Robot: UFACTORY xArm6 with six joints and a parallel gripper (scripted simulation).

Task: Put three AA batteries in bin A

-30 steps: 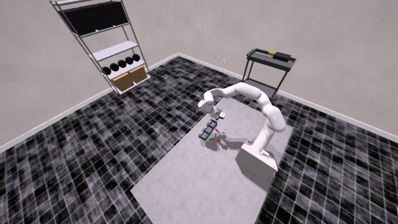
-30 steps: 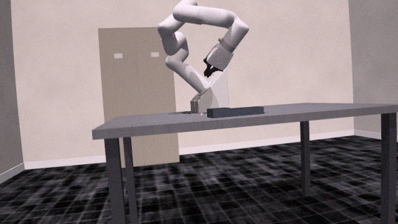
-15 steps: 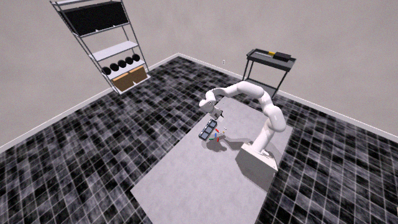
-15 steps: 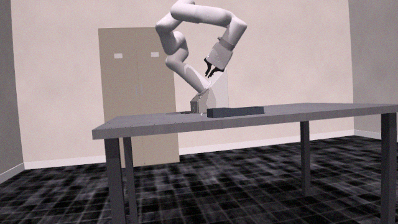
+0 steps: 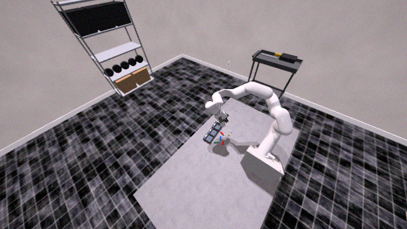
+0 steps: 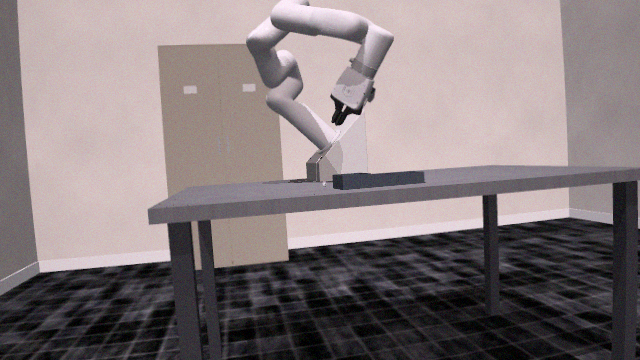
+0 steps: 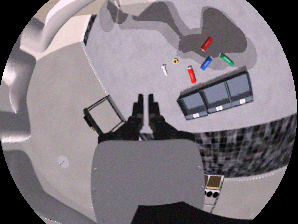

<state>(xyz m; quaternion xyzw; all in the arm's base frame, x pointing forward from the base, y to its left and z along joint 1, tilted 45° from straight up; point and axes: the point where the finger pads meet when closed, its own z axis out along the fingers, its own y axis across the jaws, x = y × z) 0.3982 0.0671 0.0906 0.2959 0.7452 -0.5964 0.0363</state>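
Now: hand 80 mm short of the dark two-compartment bin, 90 mm to the right of it and 190 mm above it. Round my hand: red battery: 30 mm to the left, 200 mm below; then yellow-tipped thing: 60 mm behind, 200 mm below; then white piece: 50 mm behind, 50 mm to the right, 200 mm below.
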